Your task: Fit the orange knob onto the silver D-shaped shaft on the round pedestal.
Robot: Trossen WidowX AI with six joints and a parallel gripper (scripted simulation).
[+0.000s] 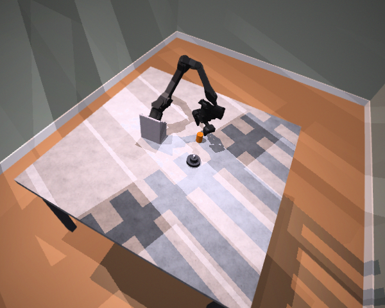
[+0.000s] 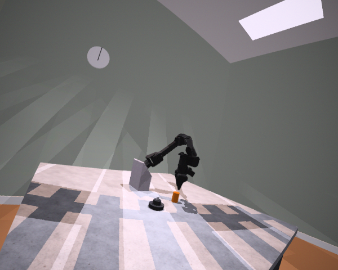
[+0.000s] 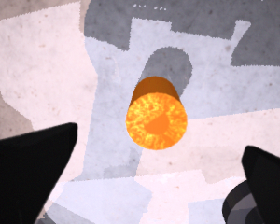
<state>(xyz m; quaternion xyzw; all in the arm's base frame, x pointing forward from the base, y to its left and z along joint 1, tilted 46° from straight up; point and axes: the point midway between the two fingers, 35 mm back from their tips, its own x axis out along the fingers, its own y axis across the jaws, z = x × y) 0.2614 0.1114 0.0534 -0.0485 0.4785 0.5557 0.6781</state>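
The orange knob lies 50 mm below my gripper tip. Also, from my gripper tip: round pedestal 170 mm to the right, 60 mm below, 40 mm ahead.
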